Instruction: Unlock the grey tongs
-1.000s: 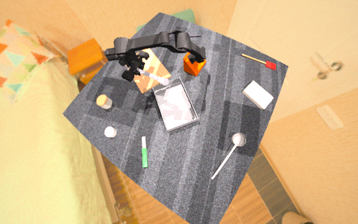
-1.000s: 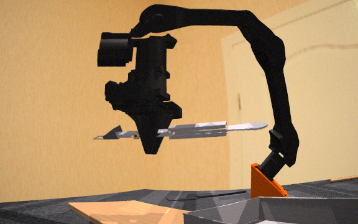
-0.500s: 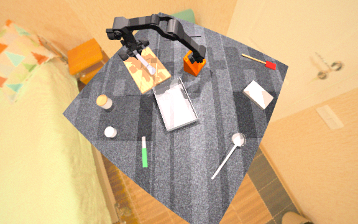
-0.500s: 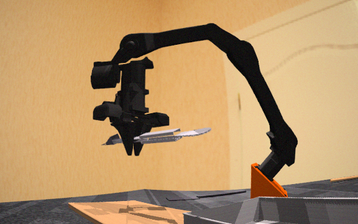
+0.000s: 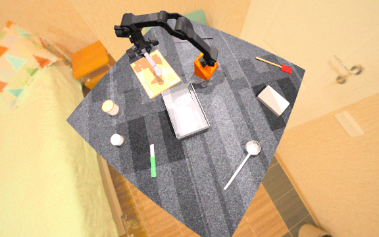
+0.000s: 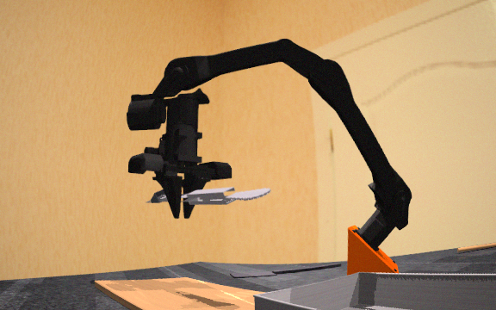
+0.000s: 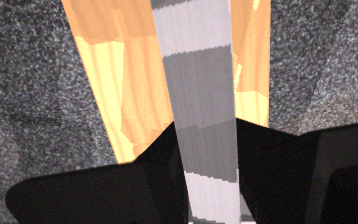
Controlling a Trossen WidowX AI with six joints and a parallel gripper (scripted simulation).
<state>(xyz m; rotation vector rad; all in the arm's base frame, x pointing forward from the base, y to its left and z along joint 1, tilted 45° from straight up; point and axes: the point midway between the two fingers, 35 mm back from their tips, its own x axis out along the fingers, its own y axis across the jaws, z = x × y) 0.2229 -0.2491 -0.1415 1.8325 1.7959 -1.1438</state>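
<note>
The wooden board lies 15 cm below my gripper tip. From my gripper tip the other things lie so: tongs arm (2 cm ahead, 6 cm to the left, 4 cm above); then grey roasting tin (10 cm ahead, 37 cm to the left, 13 cm below); then wooden-lidded jar (39 cm ahead, 3 cm to the right, 12 cm below).
</note>
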